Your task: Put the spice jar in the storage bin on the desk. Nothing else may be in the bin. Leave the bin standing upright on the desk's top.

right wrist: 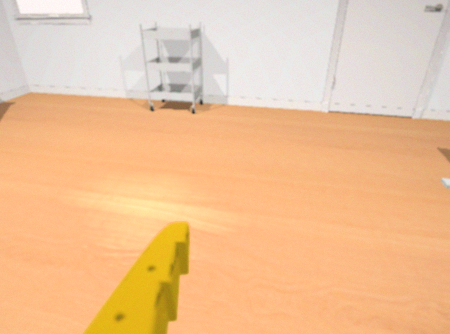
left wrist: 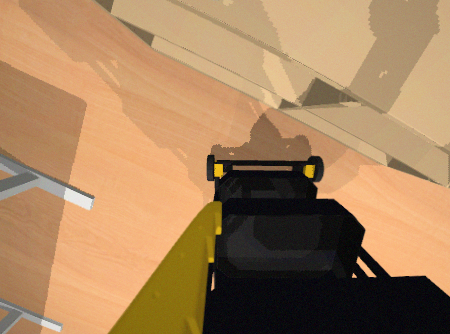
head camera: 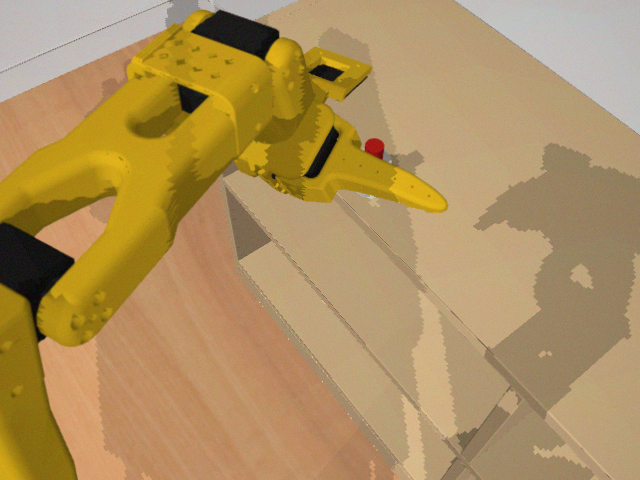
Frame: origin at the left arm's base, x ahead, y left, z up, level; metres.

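Where they show: left hand at its tool point: (left wrist: pixel 221 213) (head camera: pixel 289 188); right hand at its tool point: (right wrist: pixel 188 241).
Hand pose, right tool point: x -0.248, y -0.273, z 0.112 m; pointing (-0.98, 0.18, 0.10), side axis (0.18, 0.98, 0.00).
Note:
After its pixels a point has its place.
The spice jar (head camera: pixel 374 147) @(x 0.476, y 0.025, z -0.099 m) stands on the desk (head camera: pixel 465 129) @(x 0.616, y -0.040, z -0.165 m) (left wrist: pixel 325 30) @(x 0.423, y -0.125, z -0.165 m), near the upper middle of the head view. Its red lid shows above my left gripper (head camera: pixel 431 198) (left wrist: pixel 216 209); most of its pale body is hidden behind the yellow jaw. The left gripper crosses in front of the jar in the picture, and one notched jaw shows in the left wrist view, so it is open, with nothing seen held. My right gripper (right wrist: pixel 182 229) is open, one notched jaw over floor, far from the desk. The storage bin does not show in these views.
Pulled-out compartments (head camera: pixel 361 289) @(x 0.493, y 0.024, z -0.430 m) (left wrist: pixel 200 60) @(x 0.521, y 0.126, z -0.696 m) run along the desk's front. The black wheeled cart (left wrist: pixel 280 240) lies below the left wrist, with grey metal bars (left wrist: pixel 50 182) at left. The right wrist view shows a trolley (right wrist: pixel 175 95) @(x -2.916, y -0.120, z -0.601 m) by the wall and a door (right wrist: pixel 385 60) @(x -2.464, y 1.701, z -0.271 m).

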